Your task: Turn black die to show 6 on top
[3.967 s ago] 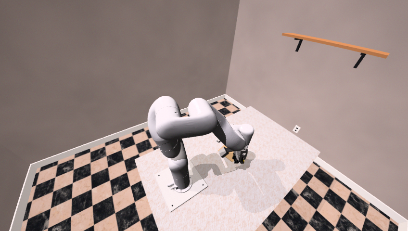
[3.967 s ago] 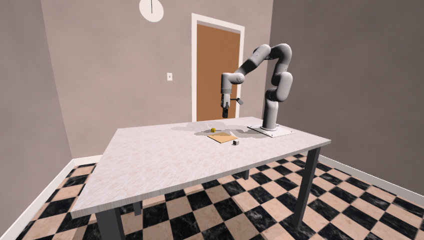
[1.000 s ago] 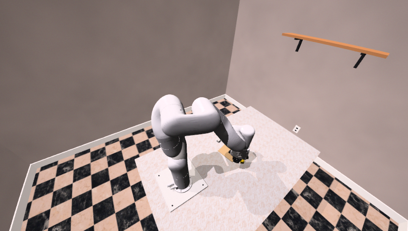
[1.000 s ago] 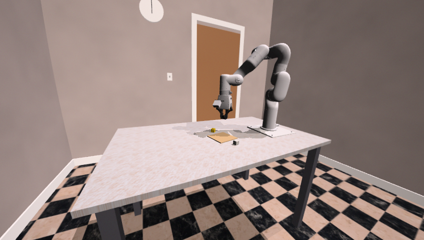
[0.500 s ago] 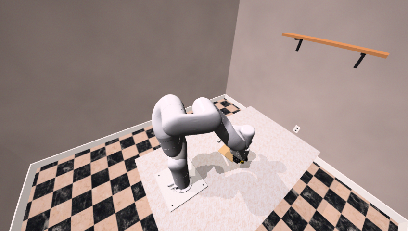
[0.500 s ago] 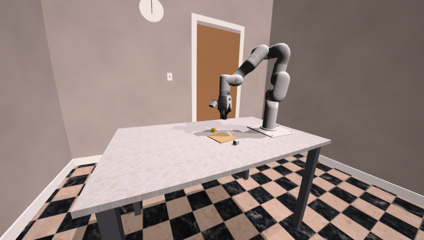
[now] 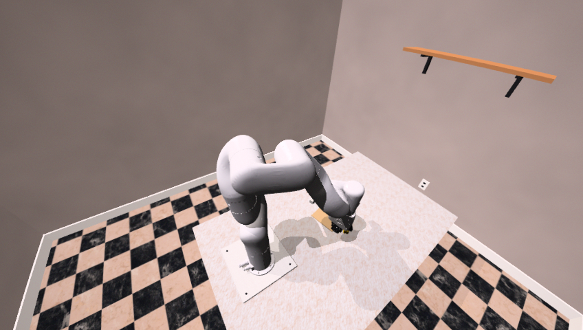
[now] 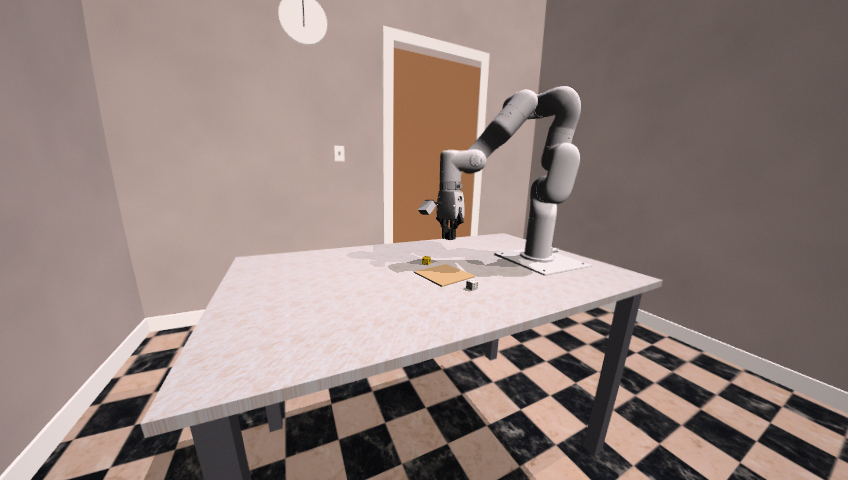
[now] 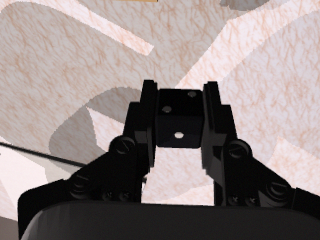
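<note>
Right now the yellow die is 80 mm ahead of my hand and 90 mm below it. The rest, counted from my hand: white die: 40 mm ahead, 240 mm to the left, 90 mm below; then black die: 10 mm below; then tan mat: 70 mm ahead, 120 mm to the left, 110 mm below.
</note>
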